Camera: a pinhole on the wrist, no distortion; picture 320 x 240 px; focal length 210.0 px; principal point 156.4 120.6 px. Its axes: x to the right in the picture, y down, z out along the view. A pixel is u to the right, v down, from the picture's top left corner.
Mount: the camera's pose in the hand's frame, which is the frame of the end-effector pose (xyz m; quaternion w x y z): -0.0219 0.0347 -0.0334 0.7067 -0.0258 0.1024 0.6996
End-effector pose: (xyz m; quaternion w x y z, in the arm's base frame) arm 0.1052 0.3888 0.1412 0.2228 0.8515 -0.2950 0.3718
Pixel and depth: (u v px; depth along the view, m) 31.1 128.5 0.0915
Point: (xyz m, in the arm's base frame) 0.1317 0.3561 0.0876
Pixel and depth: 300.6 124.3 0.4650
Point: 0.0104 -0.1506 -0.0013
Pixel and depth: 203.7 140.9 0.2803
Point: 0.1129 0.1487 0.0059
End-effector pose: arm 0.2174 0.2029 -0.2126 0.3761 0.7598 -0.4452 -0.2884
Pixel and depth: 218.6 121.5 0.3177
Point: -0.0637 0.0518 -0.2045
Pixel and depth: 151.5 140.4 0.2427
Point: 0.0155 0.1305 -0.2643
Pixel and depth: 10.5 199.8 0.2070
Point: 0.0578 0.2296 -0.3729
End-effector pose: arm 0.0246 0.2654 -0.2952 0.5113 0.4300 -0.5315 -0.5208
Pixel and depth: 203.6 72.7 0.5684
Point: -0.4551 0.1765 0.0108
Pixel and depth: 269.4 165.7 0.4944
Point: -0.3479 0.4194 0.1094
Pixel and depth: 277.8 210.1 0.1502
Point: -0.0605 0.3588 -0.1476
